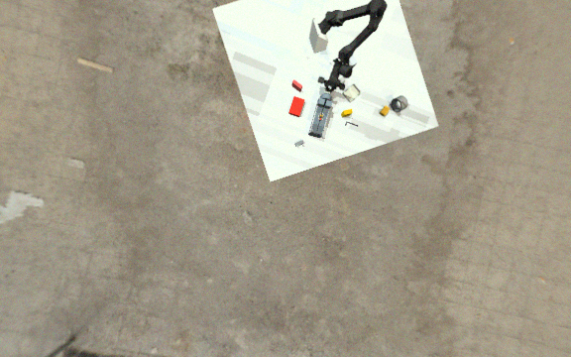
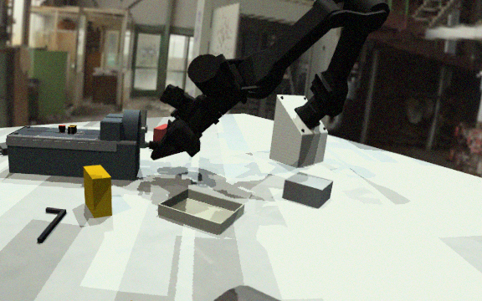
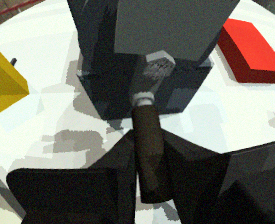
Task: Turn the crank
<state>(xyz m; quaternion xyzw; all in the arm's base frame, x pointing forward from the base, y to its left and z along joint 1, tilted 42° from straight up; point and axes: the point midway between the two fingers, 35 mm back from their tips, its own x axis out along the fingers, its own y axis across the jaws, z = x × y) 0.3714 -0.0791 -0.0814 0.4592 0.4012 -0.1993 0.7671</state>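
Now: the dark crank handle 2 cm above my gripper tip, 1 cm to the left of it and 1 cm behind it. The rest, counted from my gripper tip: red pointer 14 cm ahead, 13 cm to the right, 5 cm above; then shallow grey tray 19 cm to the left, 5 cm ahead, 3 cm below; then yellow block 17 cm ahead, 8 cm to the left, 1 cm below.
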